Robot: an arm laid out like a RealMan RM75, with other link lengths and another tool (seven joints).
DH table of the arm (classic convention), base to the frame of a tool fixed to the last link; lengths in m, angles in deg. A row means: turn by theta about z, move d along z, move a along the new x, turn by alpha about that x. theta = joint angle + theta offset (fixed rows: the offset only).
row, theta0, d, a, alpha
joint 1, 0.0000, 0.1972, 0.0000, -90.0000
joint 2, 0.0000, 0.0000, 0.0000, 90.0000
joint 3, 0.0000, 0.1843, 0.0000, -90.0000
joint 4, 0.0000, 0.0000, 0.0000, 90.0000
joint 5, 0.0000, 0.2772, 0.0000, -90.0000
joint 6, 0.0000, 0.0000, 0.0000, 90.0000
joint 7, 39.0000, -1.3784, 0.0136, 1.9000
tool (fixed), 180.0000, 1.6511, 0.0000, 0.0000
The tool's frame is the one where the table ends.
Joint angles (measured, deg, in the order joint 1, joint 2, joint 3, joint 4, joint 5, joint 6, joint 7), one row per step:
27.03, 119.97, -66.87, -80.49, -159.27, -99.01, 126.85
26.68, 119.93, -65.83, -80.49, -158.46, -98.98, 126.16
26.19, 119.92, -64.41, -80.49, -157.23, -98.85, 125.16
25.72, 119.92, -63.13, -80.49, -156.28, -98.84, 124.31
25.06, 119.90, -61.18, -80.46, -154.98, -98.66, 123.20
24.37, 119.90, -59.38, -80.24, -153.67, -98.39, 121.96
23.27, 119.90, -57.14, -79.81, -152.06, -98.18, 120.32
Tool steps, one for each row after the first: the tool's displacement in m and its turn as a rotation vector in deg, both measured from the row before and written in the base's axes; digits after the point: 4 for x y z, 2 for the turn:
0.0014, -0.0004, 0.0007, 0.39, 1.06, -0.07
0.0014, 0.0000, 0.0004, 0.59, 1.58, 0.05
0.0019, -0.0007, 0.0009, 0.52, 1.27, -0.10
0.0032, -0.0003, 0.0023, 1.09, 1.76, -0.20
0.0037, -0.0006, 0.0013, 0.95, 1.70, -0.10
0.0066, -0.0031, 0.0014, 1.06, 2.09, -0.41

